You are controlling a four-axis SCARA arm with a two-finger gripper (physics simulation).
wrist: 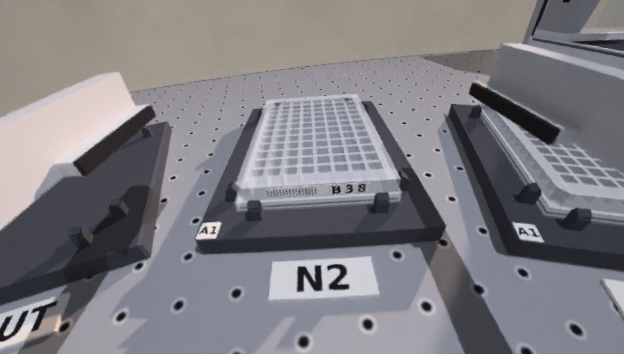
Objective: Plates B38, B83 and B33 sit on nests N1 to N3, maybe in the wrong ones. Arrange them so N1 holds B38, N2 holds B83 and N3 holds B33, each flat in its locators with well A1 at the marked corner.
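Frame: origin at the arm's base, x ahead, y left, z up, level; centimetres.
Where they show: gripper, fingertip midpoint: point(309, 77).
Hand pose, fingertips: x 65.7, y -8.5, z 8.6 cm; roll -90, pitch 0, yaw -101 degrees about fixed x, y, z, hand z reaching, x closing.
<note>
Each offset is from my fingertips to the top centre of the thing. "spot": to the spot under its first point. Level surfaces: height alone.
Plate B38 {dx +4.8, dy -1.0, dz -4.6 cm} point(320, 145), clear with a barcode label on its near side, sits on nest N2 {dx +4.8, dy -1.0, dz -5.1 cm} point(325, 236). It looks flat between the dark locators. The nest's A1 tag is at its near left corner; the plate's own A1 well cannot be made out. My gripper point(309, 77) is open and empty, its fingers wide apart on either side of the plate and above it. Another clear plate {dx -1.6, dy -16.9, dz -4.6 cm} point(575, 172) lies on the nest {dx -1.6, dy -16.9, dz -5.1 cm} point(505, 210) at the right, partly hidden by the right finger; its name does not show. Plates B83 and B33 cannot be identified in this view.
A dark nest {dx +5.4, dy +16.5, dz -5.1 cm} point(50, 240) stands at the left, partly behind the left finger, with a cut-off label {spot: dx -4.1, dy +13.9, dz -7.1 cm} point(30, 322) reading "UT". The N2 label {spot: dx -4.8, dy +0.9, dz -7.1 cm} point(323, 278) lies in front of the middle nest. The perforated table {dz -7.2 cm} point(280, 320) runs between the nests. A grey framed structure point(565, 17) stands at the back right.
</note>
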